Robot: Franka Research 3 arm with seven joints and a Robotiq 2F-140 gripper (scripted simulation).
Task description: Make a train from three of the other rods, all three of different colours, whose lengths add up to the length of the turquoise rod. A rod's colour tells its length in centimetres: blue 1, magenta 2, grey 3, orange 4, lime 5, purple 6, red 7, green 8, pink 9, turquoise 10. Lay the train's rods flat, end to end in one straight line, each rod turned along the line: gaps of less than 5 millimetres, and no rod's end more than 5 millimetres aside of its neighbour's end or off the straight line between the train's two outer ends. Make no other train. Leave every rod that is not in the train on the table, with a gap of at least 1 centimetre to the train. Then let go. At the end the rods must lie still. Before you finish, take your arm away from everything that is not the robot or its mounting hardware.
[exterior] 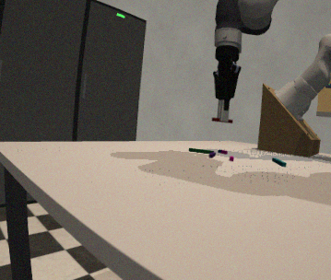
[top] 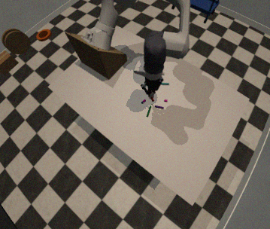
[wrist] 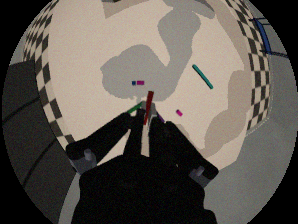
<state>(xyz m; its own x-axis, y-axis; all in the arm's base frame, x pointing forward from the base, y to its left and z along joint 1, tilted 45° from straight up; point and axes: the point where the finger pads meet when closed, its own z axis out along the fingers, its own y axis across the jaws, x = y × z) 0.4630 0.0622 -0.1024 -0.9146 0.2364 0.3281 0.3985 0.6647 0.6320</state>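
My gripper is now 130 mm above the blue rod, 50 mm past it and 30 mm to the left of it. Round my hand: purple rod (130 mm below, 70 mm ahead, 20 mm to the left); then red rod (30 mm below); then green rod (130 mm below, 50 mm to the right, 30 mm ahead).
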